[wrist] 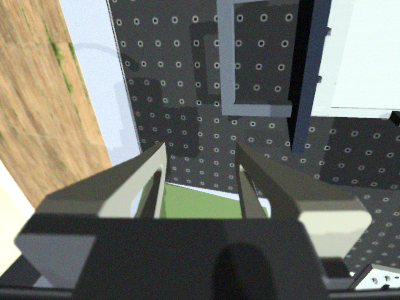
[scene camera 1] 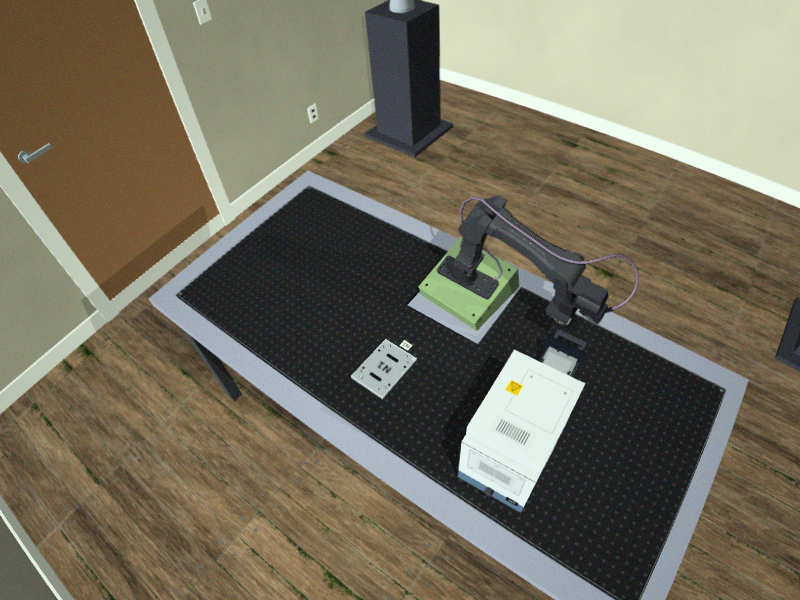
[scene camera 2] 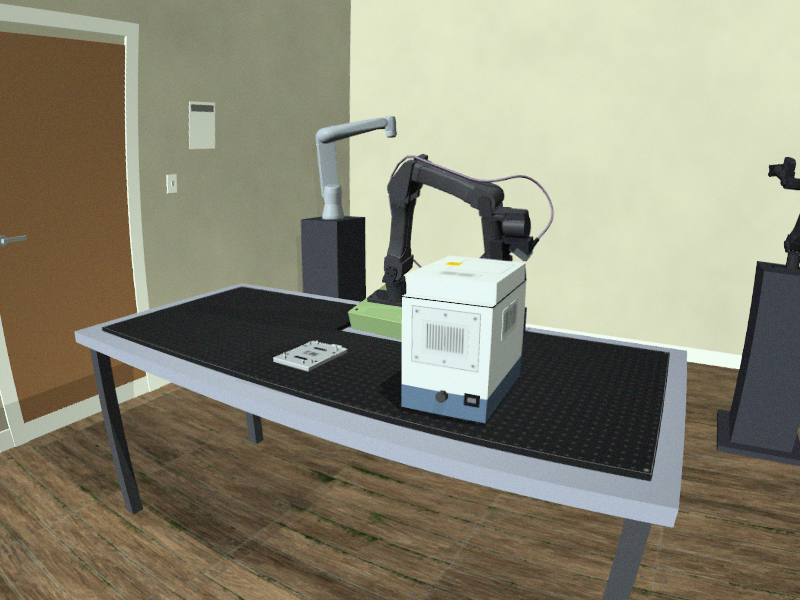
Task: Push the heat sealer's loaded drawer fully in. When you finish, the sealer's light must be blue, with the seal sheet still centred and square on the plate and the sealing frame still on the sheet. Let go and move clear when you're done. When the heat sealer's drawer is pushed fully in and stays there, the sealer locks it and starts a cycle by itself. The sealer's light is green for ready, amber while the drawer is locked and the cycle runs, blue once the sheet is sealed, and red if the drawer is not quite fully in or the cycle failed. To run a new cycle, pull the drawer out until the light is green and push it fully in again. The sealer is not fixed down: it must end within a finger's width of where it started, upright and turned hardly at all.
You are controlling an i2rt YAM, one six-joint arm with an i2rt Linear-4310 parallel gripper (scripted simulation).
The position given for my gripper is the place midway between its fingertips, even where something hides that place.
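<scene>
My gripper (wrist: 200,150) is visible. A white heat sealer (scene camera 2: 462,318), (scene camera 1: 509,440) is visible as well.
</scene>
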